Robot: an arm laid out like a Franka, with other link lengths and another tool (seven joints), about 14 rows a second.
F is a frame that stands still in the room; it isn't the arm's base.
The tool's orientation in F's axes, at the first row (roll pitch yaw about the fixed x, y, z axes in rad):
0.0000, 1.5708, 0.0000
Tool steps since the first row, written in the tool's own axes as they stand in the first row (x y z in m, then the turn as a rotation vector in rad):
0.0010, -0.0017, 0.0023, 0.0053, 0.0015, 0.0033
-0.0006, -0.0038, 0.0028, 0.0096, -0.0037, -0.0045
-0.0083, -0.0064, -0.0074, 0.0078, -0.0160, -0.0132
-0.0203, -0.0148, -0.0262, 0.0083, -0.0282, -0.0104
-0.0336, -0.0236, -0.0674, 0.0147, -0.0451, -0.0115
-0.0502, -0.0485, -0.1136, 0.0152, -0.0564, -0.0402
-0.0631, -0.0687, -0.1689, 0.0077, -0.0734, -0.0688
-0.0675, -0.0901, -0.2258, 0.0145, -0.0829, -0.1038
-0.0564, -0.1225, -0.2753, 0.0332, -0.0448, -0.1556
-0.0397, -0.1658, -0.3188, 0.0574, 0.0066, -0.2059
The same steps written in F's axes. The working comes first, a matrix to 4 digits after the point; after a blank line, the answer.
The tool's axes in the first row as the columns of a matrix, in F's axes (used below as rounded here):
0.0000, 0.0000, 1.0000
0.0000, 1.0000, 0.0000
-1.0000, 0.0000, 0.0000

0.0023, -0.0017, -0.0010, 0.0033, 0.0015, -0.0053
0.0028, -0.0038, 0.0006, -0.0045, -0.0037, -0.0096
-0.0074, -0.0064, 0.0083, -0.0132, -0.0160, -0.0078
-0.0262, -0.0148, 0.0203, -0.0104, -0.0282, -0.0083
-0.0674, -0.0236, 0.0336, -0.0115, -0.0451, -0.0147
-0.1136, -0.0485, 0.0502, -0.0402, -0.0564, -0.0152
-0.1689, -0.0687, 0.0631, -0.0688, -0.0734, -0.0077
-0.2258, -0.0901, 0.0675, -0.1038, -0.0829, -0.0145
-0.2753, -0.1225, 0.0564, -0.1556, -0.0448, -0.0332
-0.3188, -0.1658, 0.0397, -0.2059, 0.0066, -0.0574

